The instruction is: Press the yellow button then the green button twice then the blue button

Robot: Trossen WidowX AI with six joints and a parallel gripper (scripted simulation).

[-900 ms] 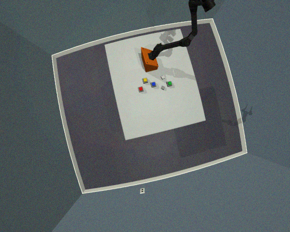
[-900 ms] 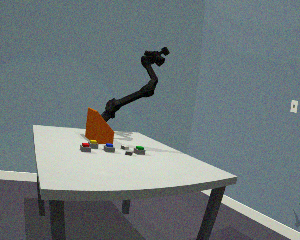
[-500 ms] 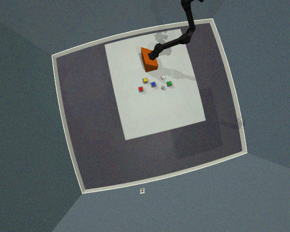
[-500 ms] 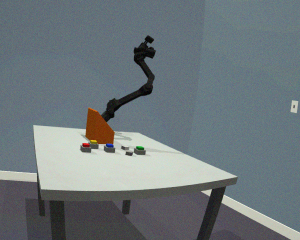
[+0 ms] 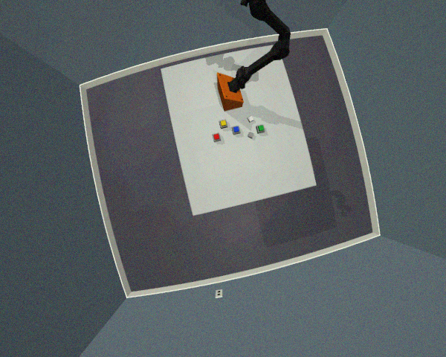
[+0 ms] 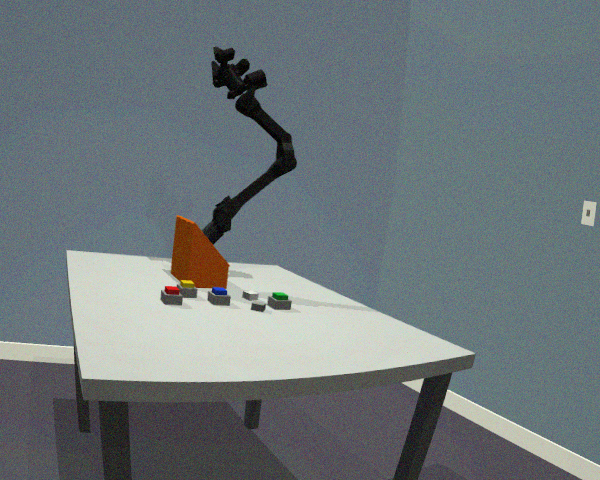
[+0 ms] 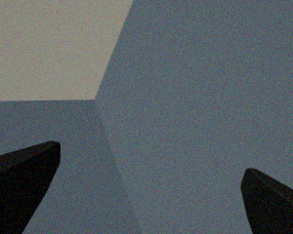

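The yellow button is 740 mm below my gripper tip, 380 mm ahead of it and 80 mm to the right of it. The rest, counted from my gripper tip: green button 740 mm below, 470 mm ahead, 160 mm to the left; then red button 740 mm below, 460 mm ahead, 150 mm to the right; then blue button 740 mm below, 440 mm ahead, 10 mm to the right.
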